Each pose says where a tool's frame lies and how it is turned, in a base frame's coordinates. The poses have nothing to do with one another.
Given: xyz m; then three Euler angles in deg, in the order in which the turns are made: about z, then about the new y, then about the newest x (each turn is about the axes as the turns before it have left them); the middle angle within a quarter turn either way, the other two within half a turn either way.
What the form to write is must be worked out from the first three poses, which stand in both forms.
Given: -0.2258, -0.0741, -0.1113, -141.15, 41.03, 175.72
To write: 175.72, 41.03, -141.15, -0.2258, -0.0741, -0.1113
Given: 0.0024, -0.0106, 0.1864, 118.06, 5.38, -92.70
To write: -92.70, 5.38, 118.06, 0.0024, -0.0106, 0.1864
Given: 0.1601, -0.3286, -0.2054, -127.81, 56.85, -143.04
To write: -143.04, 56.85, -127.81, 0.1601, -0.3286, -0.2054
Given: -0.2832, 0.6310, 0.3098, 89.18, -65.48, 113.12
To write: 113.12, -65.48, 89.18, -0.2832, 0.6310, 0.3098
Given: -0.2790, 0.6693, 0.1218, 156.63, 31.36, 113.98
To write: 113.98, 31.36, 156.63, -0.2790, 0.6693, 0.1218
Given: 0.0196, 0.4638, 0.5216, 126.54, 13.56, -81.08
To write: -81.08, 13.56, 126.54, 0.0196, 0.4638, 0.5216
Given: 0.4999, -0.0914, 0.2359, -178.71, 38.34, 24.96
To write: 24.96, 38.34, -178.71, 0.4999, -0.0914, 0.2359
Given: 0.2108, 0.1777, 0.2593, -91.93, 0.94, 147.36
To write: 147.36, 0.94, -91.93, 0.2108, 0.1777, 0.2593
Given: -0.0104, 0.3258, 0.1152, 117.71, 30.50, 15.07
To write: 15.07, 30.50, 117.71, -0.0104, 0.3258, 0.1152
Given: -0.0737, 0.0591, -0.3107, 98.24, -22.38, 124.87
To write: 124.87, -22.38, 98.24, -0.0737, 0.0591, -0.3107
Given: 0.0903, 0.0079, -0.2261, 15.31, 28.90, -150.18
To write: -150.18, 28.90, 15.31, 0.0903, 0.0079, -0.2261
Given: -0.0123, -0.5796, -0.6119, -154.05, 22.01, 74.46
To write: 74.46, 22.01, -154.05, -0.0123, -0.5796, -0.6119
